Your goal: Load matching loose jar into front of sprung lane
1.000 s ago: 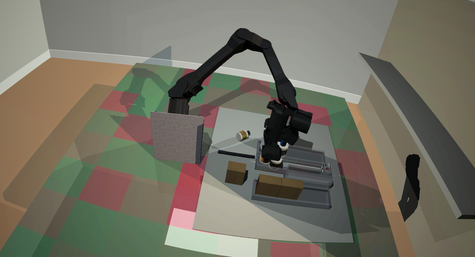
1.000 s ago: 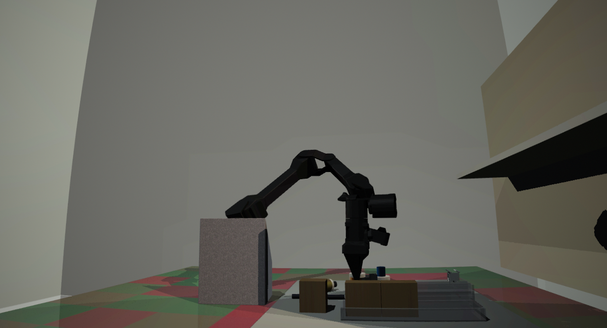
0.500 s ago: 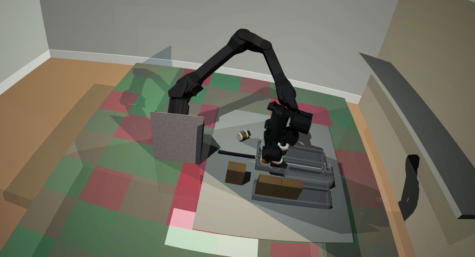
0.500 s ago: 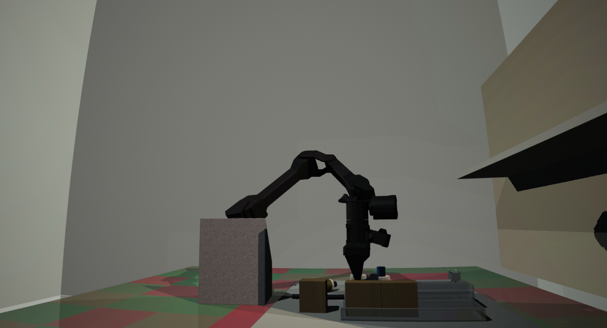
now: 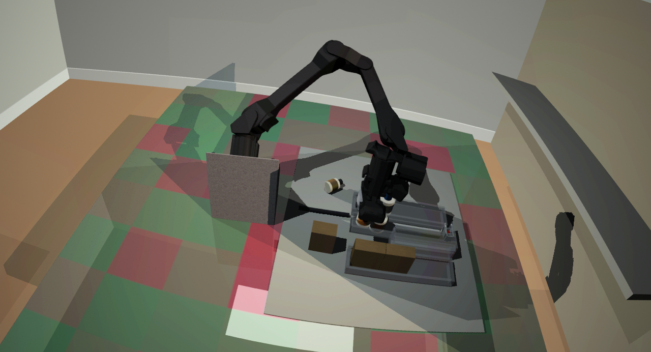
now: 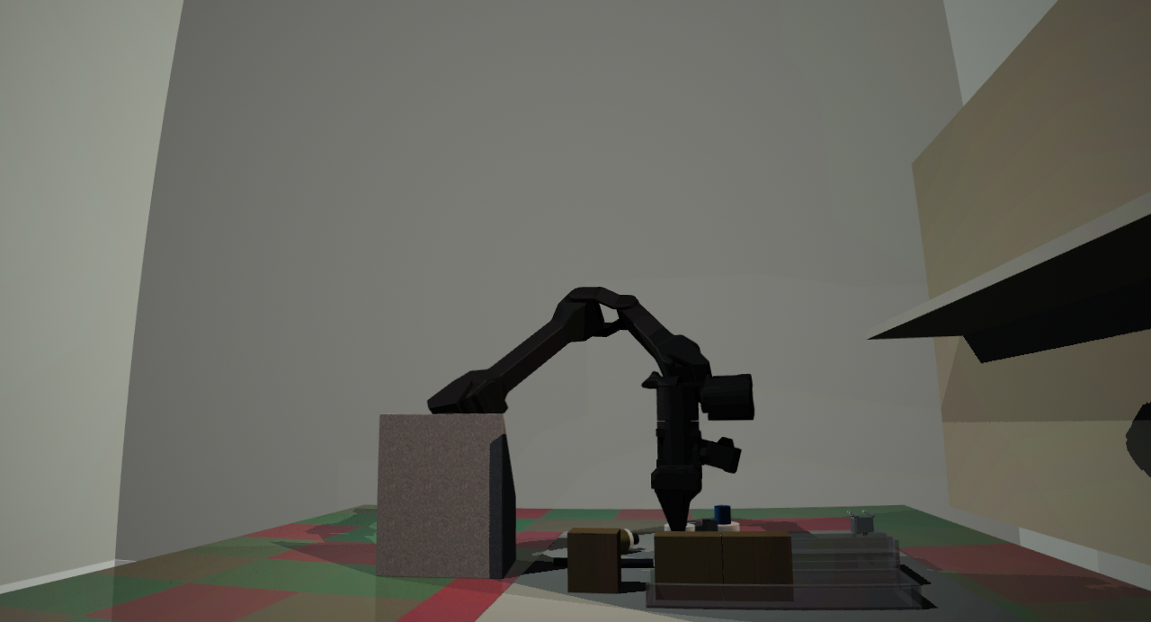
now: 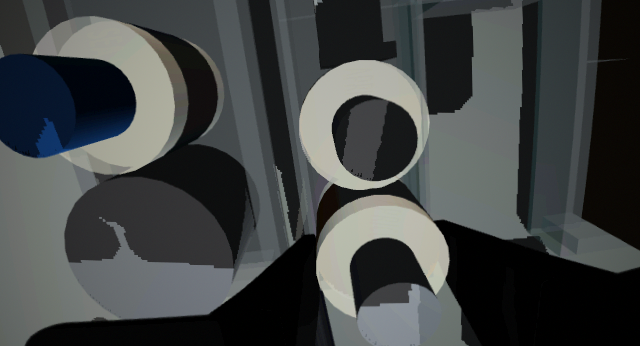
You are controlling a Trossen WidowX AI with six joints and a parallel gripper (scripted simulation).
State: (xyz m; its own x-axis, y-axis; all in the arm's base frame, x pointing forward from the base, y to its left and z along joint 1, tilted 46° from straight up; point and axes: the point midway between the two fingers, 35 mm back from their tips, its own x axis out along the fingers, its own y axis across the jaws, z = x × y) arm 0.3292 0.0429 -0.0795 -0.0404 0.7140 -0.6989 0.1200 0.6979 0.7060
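The grey cylinder lies 80 mm to the left of my gripper tip, 20 mm below it and 10 mm ahead of it. Round my gripper tip: lane rack: 140 mm ahead, 40 mm to the right, 30 mm below; black bar: 110 mm behind, 40 mm to the left, 40 mm below; brown box: 110 mm behind, 80 mm to the right, 10 mm below.
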